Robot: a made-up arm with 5 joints.
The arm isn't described. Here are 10 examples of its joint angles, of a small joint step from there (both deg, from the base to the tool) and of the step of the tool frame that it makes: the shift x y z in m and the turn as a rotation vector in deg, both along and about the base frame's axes.
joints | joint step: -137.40 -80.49 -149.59 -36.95 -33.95 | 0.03 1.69 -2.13 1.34 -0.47
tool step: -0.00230 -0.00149 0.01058 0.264 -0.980 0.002
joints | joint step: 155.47 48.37 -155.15 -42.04 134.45 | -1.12 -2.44 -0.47 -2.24 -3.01
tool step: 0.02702 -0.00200 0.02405 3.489 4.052 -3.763
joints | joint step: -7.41 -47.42 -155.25 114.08 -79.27 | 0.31 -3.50 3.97 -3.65 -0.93
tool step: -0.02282 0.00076 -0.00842 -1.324 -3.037 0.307
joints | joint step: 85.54 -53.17 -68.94 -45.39 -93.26 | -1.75 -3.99 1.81 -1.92 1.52
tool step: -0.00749 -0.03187 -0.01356 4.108 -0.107 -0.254
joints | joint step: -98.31 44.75 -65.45 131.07 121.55 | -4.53 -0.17 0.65 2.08 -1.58
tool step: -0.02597 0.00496 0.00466 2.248 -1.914 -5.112
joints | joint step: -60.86 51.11 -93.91 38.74 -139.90 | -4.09 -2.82 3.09 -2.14 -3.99
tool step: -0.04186 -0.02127 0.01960 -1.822 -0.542 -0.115
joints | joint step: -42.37 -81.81 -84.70 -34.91 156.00 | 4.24 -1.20 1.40 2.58 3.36
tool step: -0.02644 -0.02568 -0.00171 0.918 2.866 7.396
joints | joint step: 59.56 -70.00 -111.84 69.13 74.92 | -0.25 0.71 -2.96 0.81 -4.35
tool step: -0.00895 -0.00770 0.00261 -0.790 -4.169 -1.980
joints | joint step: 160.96 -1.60 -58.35 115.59 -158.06 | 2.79 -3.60 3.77 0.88 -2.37
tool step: 0.02486 -0.02204 0.00399 -2.195 -0.404 4.109
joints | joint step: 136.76 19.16 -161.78 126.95 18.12 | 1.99 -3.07 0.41 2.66 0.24
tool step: 0.01480 -0.03443 0.01791 -0.048 0.044 1.759
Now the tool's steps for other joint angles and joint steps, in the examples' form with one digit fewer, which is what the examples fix.
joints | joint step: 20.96 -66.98 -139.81 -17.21 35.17 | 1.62 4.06 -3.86 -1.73 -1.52
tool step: 0.0222 -0.0100 0.0193 1.56 -1.02 0.54
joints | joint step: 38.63 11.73 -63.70 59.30 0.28 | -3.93 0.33 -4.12 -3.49 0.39
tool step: 0.0452 -0.0091 0.0273 4.33 -5.86 -4.31
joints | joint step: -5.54 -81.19 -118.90 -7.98 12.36 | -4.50 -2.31 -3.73 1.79 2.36
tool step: -0.0173 0.0558 -0.0410 -1.75 -4.05 -2.46
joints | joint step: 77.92 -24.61 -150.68 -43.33 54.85 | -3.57 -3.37 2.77 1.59 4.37
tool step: -0.0193 -0.0164 -0.0029 -1.61 -2.38 -0.13
